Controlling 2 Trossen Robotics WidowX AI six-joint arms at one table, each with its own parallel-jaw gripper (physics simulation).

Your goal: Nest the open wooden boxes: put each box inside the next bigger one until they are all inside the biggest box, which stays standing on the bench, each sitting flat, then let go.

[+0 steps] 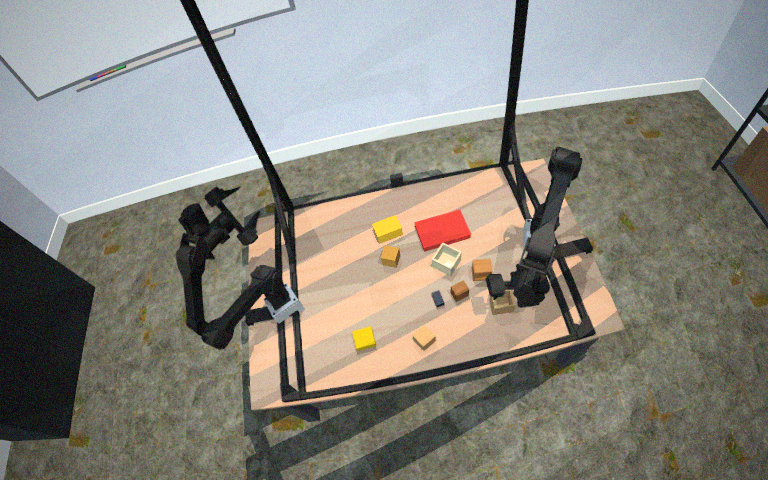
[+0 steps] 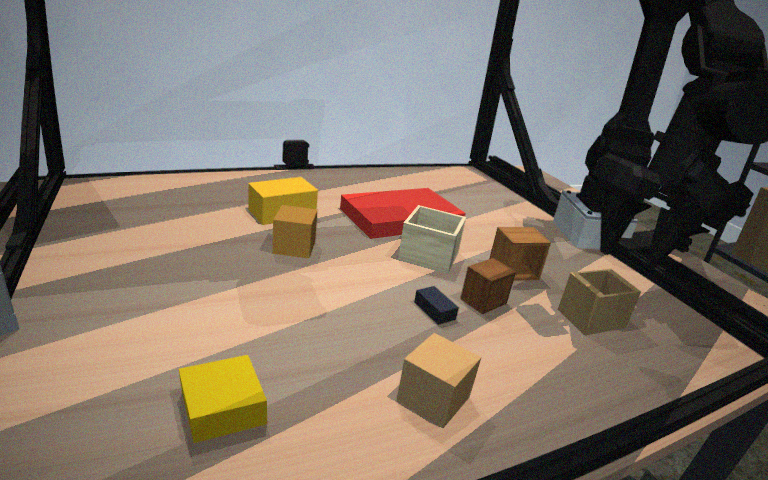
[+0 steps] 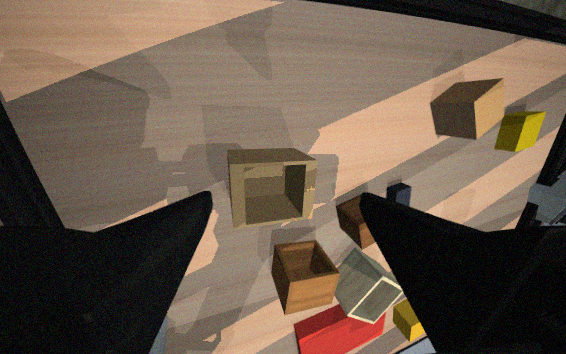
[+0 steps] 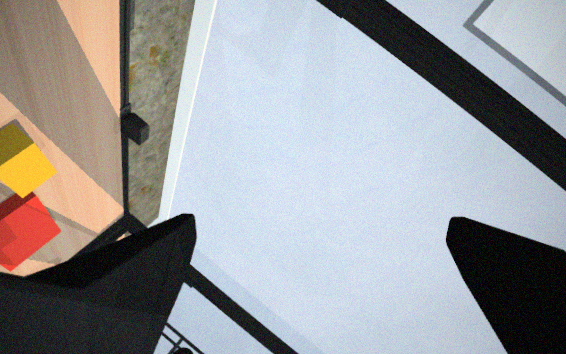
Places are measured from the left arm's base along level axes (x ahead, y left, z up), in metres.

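Pixels of known places: left gripper, between the fingertips: [image 1: 507, 297] [image 2: 628, 260] [image 3: 287, 199]; right gripper, between the fingertips: [image 1: 249, 199] [image 4: 322, 228]; left arm's base, origin of its link: [image 2: 599, 204]; right arm's base, origin of its link: [image 1: 279, 299].
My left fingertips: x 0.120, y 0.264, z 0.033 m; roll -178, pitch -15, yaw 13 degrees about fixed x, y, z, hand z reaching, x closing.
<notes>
Ahead of a thing's pixels: the offset from my left fingertips to its top centre.
A pale green box {dx +0.195, dy -0.155, dz -0.037 m} [image 1: 446, 259] [image 2: 430, 244] stands upright, open upward. An olive box {dx +0.007, dy -0.014, dz -0.039 m} [image 1: 502, 309] [image 2: 589, 308] [image 3: 237, 192] stands open upward, its visible inside empty. An orange-brown box {dx +0.077, dy -0.123, dz -0.035 m} [image 1: 481, 270] [image 2: 519, 240] [image 3: 310, 295] and a smaller dark brown box {dx +0.145, dy -0.045, dz -0.047 m} [image 1: 459, 290] [image 2: 487, 285] [image 3: 352, 220] lie on their sides. A tan box {dx +0.241, dy +0.120, dz -0.044 m} [image 1: 424, 337] [image 2: 438, 379] [image 3: 489, 107] and an ochre one {dx +0.385, dy -0.156, dz -0.044 m} [image 1: 389, 256] [image 2: 294, 234] show no clear opening. My left gripper [image 1: 511, 286] [image 3: 287, 199] is open above the olive box. My right gripper [image 1: 246, 204] [image 4: 322, 228] is open, beyond the bench's left edge.
A red block {dx +0.218, dy -0.282, dz -0.069 m} [image 1: 442, 229] [image 2: 390, 209] lies behind the pale box. A yellow block {dx +0.411, dy -0.266, dz -0.049 m} [image 1: 387, 228] [image 2: 283, 198] is at the back, another yellow block {dx +0.428, dy +0.138, dz -0.066 m} [image 1: 364, 337] [image 2: 223, 396] near the front. A navy block {dx +0.213, dy -0.021, dz -0.077 m} [image 1: 437, 298] [image 2: 436, 304] lies beside the dark brown box. Black frame bars border the bench.
</notes>
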